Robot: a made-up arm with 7 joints.
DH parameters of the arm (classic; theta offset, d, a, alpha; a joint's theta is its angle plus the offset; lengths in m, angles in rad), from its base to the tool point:
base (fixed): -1.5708 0.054 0 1.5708
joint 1: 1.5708 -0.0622 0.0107 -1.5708
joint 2: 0 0.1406 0.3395 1.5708
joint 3: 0.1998 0 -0.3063 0
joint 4: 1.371 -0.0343 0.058 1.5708
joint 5: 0 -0.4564 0.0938 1.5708
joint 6: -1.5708 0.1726 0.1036 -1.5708
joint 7: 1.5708 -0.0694 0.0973 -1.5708
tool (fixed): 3.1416 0.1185 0 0
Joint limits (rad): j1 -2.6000..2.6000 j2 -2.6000..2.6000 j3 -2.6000..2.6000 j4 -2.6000..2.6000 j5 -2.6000..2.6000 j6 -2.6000..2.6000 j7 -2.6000..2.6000
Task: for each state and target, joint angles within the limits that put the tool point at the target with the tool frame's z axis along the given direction. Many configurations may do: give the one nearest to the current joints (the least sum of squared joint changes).
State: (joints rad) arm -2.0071 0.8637 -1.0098 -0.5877 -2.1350 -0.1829 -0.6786
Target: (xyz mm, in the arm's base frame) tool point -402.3 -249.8 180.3 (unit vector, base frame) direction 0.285 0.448 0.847
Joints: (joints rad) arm -2.1963 1.8083 -0.1430 0.0241 -2.2694 -0.5830 -1.0359
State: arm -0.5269 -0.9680 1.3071 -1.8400 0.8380 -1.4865 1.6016
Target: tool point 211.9 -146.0 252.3 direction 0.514 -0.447 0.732
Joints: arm -0.9165 -1.0491 1.5573 -1.4623 0.5629 -1.4997 1.8172
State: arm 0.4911 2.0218 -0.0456 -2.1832 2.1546 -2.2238 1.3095
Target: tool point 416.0 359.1 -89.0 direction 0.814 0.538 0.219
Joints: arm 0.6165 2.0424 0.4339 -2.1102 2.1765 -2.3124 1.0025
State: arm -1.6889 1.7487 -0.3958 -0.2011 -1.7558 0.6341 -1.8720
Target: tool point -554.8 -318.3 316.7 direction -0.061 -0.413 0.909
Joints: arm -1.9733 1.9796 -0.2224 -0.1625 -1.5369 0.0752 -2.0226
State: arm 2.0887 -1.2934 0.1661 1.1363 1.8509 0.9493 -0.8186
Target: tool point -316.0 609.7 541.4 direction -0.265 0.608 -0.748
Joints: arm 2.2426 -0.8026 0.8545 1.0430 2.1488 0.6790 -1.6674
